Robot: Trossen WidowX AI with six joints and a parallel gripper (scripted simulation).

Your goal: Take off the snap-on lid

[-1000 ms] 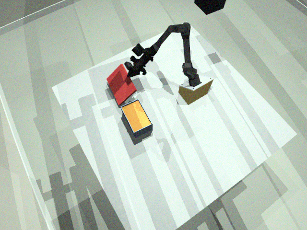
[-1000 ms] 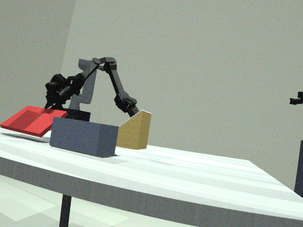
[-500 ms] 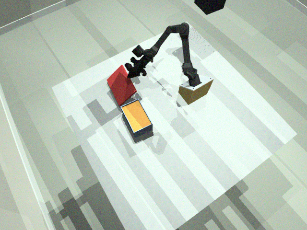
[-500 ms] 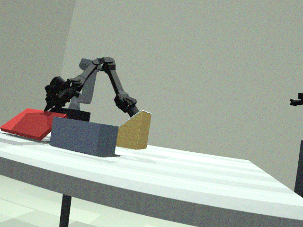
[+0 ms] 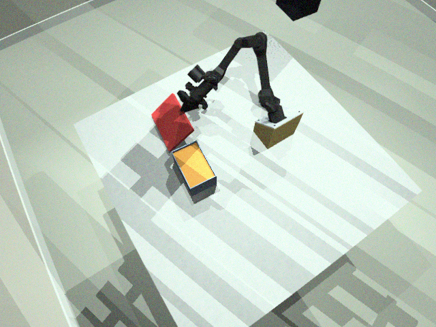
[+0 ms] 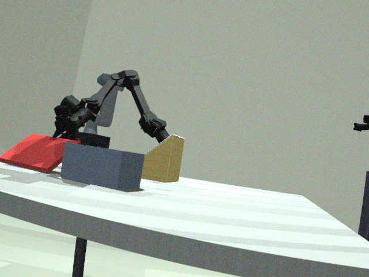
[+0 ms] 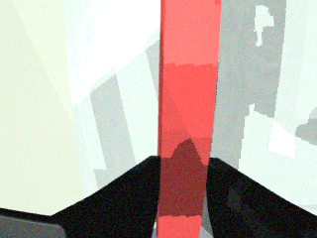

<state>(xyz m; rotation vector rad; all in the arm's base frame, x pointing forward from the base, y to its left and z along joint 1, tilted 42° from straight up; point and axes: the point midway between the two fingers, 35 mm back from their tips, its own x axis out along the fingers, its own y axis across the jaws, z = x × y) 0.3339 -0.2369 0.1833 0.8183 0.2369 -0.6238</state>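
My gripper tip is 7 cm short of the red lid and 4 cm above it. From my gripper tip the other things lie so: blue-grey storage box 8 cm ahead, 28 cm to the left, 5 cm below.
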